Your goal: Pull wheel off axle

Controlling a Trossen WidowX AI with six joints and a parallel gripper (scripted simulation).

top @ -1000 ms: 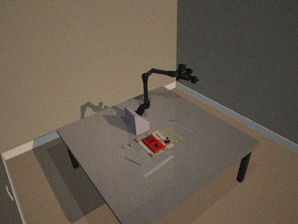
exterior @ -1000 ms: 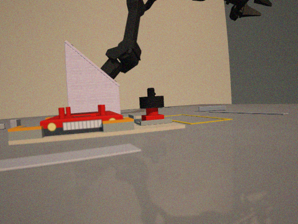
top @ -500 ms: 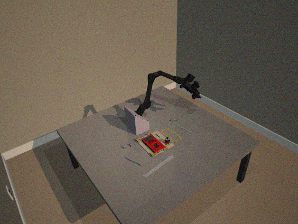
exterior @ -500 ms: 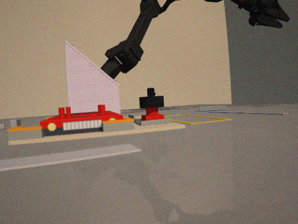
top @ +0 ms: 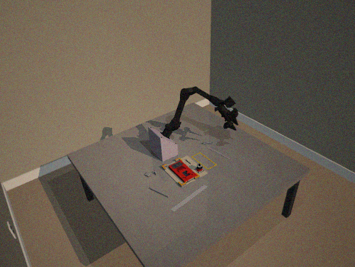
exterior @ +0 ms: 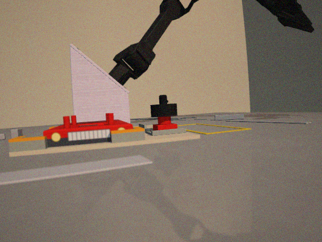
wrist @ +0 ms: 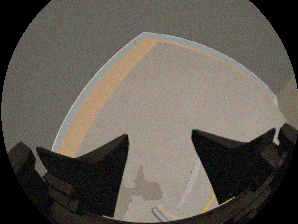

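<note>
The black wheel is 6 cm ahead of my gripper tip, 36 cm to the right of it and 16 cm below it. Round my gripper tip: black upright axle: 6 cm ahead, 36 cm to the right, 17 cm below.
</note>
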